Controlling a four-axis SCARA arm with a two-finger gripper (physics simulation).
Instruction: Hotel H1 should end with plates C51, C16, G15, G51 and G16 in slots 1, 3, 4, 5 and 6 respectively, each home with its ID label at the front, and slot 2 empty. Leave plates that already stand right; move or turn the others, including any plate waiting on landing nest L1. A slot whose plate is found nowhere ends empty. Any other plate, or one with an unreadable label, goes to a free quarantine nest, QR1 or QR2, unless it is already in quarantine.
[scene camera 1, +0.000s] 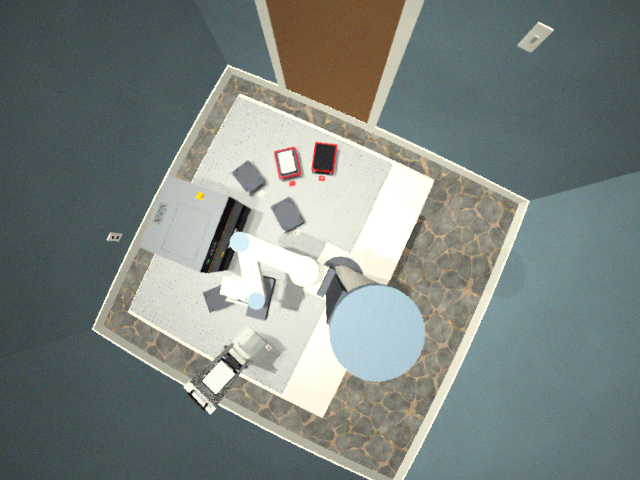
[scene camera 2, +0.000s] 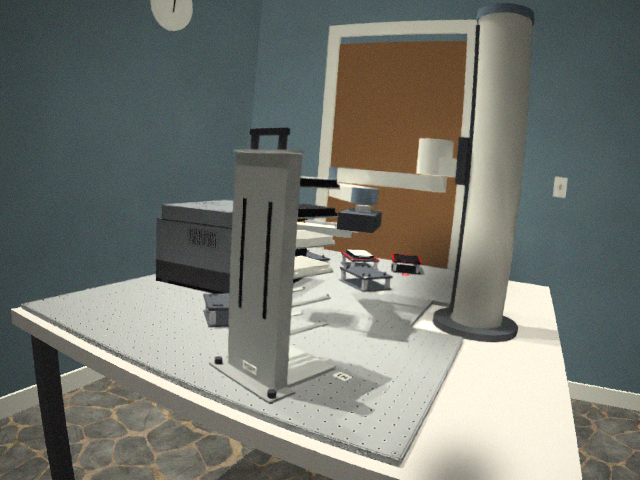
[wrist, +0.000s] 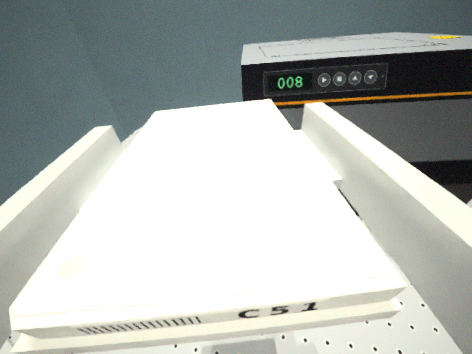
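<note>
My gripper (scene camera 1: 233, 288) (scene camera 2: 323, 228) (wrist: 211, 131) is shut on plate C51 (wrist: 210, 215), a white plate held level, its ID label facing the wrist camera. The gripper is raised above the board beside the hotel. Hotel H1 (scene camera 1: 201, 397) (scene camera 2: 261, 258) stands at the board's edge. In scene camera 2, two black plates stand in its upper levels, one above the other (scene camera 2: 317, 182), with two white plates below them, including this lower white plate (scene camera 2: 312, 266). The two lowest shelves show no plate. The hotel plates' labels are not readable.
A grey instrument (scene camera 1: 178, 222) (scene camera 2: 193, 248) (wrist: 350, 90) stands close to the arm. Two red-rimmed quarantine nests (scene camera 1: 298, 173) (scene camera 1: 313, 167) are at the far side; one bears a white plate, the other has a black top. Grey nests (scene camera 1: 249, 177) (scene camera 1: 287, 214) (scene camera 1: 214, 299) stand around the instrument.
</note>
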